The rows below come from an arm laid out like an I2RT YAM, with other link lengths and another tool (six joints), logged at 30 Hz.
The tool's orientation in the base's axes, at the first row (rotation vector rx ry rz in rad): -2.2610 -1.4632 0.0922
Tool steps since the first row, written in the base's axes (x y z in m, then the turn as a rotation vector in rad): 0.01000 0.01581 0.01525 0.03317 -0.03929 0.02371; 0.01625 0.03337 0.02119 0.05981 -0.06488 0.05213; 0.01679 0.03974 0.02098 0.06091 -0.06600 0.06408; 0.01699 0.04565 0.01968 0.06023 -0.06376 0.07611; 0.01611 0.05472 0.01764 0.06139 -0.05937 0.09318; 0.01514 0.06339 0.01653 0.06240 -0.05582 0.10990; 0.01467 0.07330 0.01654 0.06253 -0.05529 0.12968; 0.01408 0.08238 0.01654 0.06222 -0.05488 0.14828; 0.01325 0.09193 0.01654 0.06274 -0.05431 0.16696; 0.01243 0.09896 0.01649 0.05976 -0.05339 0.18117
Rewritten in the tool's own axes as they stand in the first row. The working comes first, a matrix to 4 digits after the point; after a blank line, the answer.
The tool's axes in the first row as the columns of a matrix, in the base's axes (used below as rounded here):
0.4371 0.8517 -0.2892
0.8812 -0.3411 0.3273
0.1800 -0.3979 -0.8996

0.02105 -0.00294 -0.01144 -0.01586 0.03222 -0.04378; 0.04032 -0.00597 -0.01284 -0.02165 0.05233 -0.08543; 0.04613 -0.00760 -0.01072 -0.02000 0.04889 -0.09686; 0.05120 -0.00893 -0.00768 -0.01616 0.04276 -0.10676; 0.05844 -0.01196 -0.00262 -0.00871 0.03546 -0.12101; 0.06545 -0.01530 0.00150 -0.00213 0.02846 -0.13518; 0.07398 -0.01909 0.00487 0.00195 0.02052 -0.15284; 0.08172 -0.02269 0.00801 0.00553 0.01271 -0.16935; 0.08978 -0.02665 0.01138 0.00962 0.00553 -0.18612; 0.09560 -0.02973 0.01396 0.01168 -0.00298 -0.19774
